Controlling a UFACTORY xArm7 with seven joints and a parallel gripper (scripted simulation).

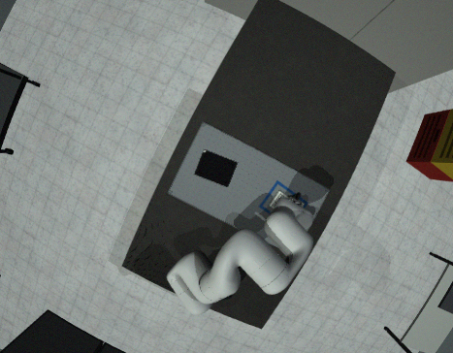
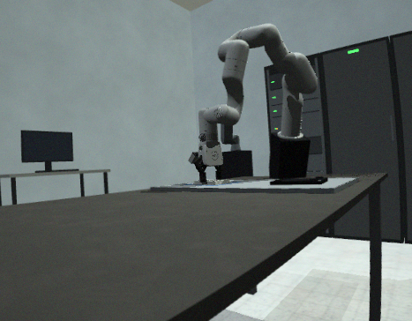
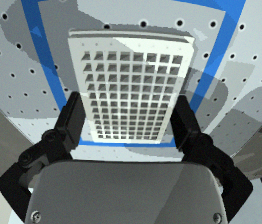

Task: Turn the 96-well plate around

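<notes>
Right now my hand is 1 cm above the white 96-well plate. From my hand the other things lie so: black plate nest N1: 37 cm to the left, 2 cm behind, 1 cm below.
</notes>
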